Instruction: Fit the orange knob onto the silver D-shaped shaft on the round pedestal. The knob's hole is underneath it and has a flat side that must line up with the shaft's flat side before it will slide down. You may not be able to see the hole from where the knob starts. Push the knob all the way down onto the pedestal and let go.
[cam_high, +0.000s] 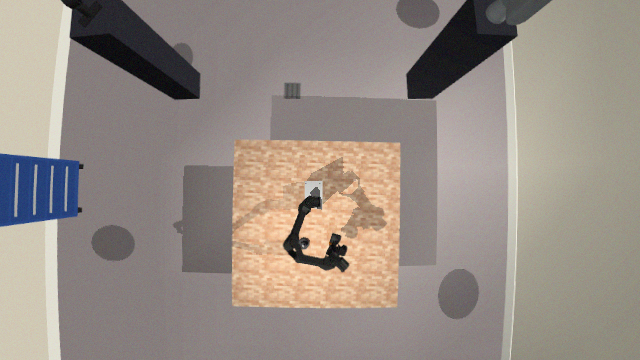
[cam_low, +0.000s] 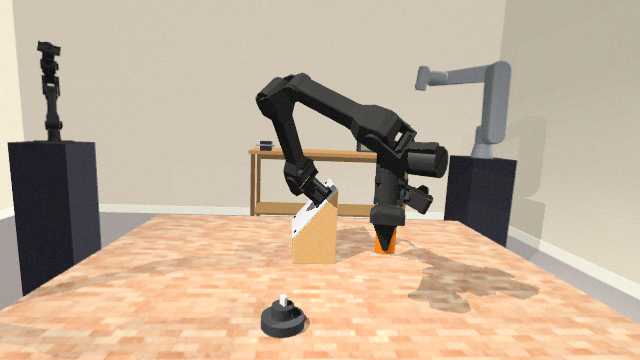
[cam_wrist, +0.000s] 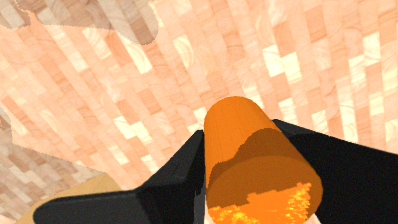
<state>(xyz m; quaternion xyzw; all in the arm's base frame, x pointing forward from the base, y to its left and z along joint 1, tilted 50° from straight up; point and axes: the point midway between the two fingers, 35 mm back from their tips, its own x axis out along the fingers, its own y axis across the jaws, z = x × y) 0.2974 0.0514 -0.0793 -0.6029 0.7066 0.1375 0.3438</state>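
The round pedestal lies 40 mm ahead of my gripper tip, 210 mm to the right of it and 110 mm below it. From my gripper tip the other things lie so: orange knob (30 mm above).
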